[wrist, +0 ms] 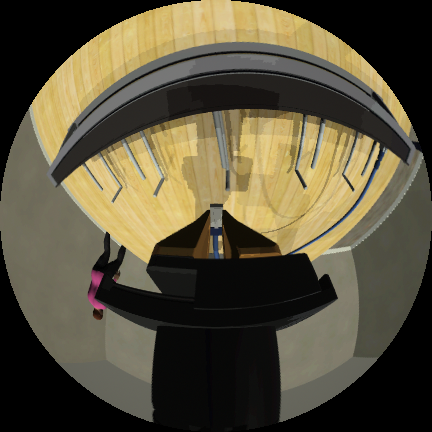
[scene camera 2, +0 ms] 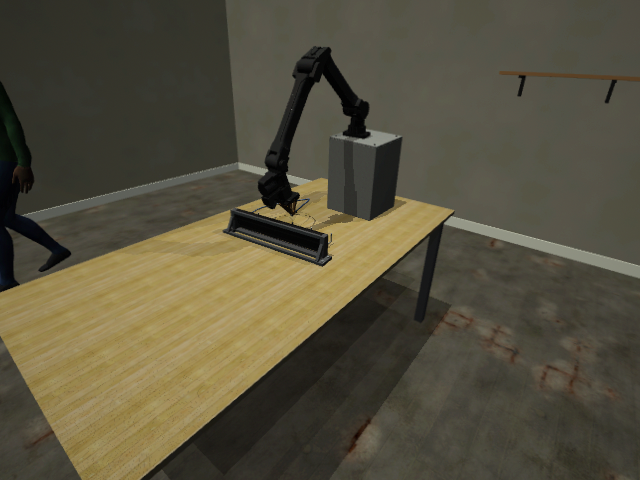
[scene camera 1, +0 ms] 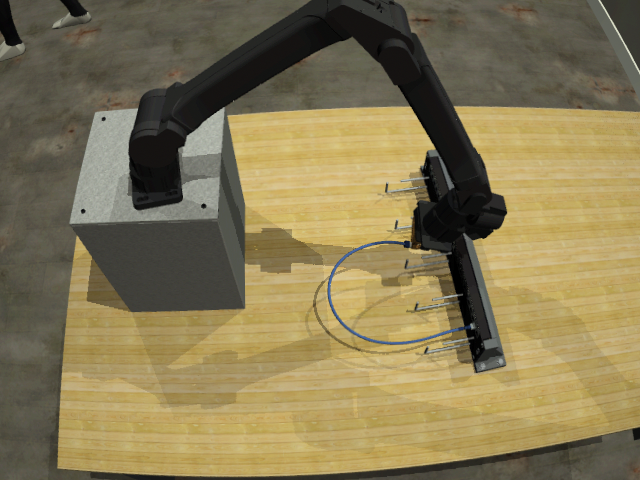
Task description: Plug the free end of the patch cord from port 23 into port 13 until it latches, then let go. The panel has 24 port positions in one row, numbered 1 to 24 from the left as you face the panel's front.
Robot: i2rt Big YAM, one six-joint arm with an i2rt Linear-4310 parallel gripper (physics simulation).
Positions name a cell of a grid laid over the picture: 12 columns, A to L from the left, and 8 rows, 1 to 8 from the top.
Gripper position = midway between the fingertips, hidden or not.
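Observation:
There is my gripper (scene camera 1: H5), and the wrist view shows my gripper (wrist: F4) too.

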